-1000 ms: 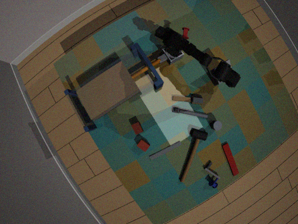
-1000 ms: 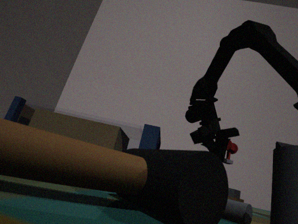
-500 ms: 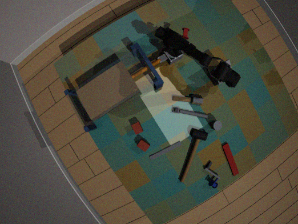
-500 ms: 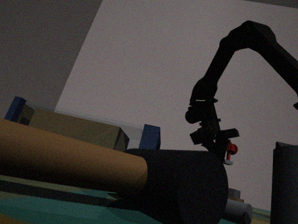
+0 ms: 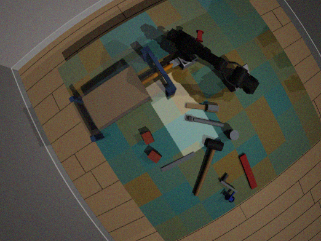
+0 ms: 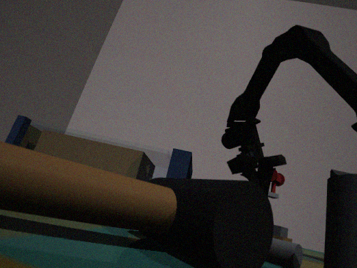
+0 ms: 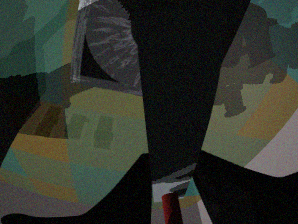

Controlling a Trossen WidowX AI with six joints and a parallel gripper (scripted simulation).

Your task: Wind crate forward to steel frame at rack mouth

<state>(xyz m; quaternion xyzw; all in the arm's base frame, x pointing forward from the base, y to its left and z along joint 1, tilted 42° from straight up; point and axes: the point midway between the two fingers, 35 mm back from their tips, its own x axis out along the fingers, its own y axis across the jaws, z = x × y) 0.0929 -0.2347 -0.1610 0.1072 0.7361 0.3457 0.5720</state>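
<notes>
Right now my gripper tip is 50 mm below the red knob, 30 mm past it and 10 mm to the left of it. The rest, counted from my gripper tip: red-knobbed crank: 20 mm above; grey winch: 90 mm below, 50 mm ahead, 10 mm to the left; blue steel frame: 220 mm ahead, 10 mm to the right, 10 mm below.
</notes>
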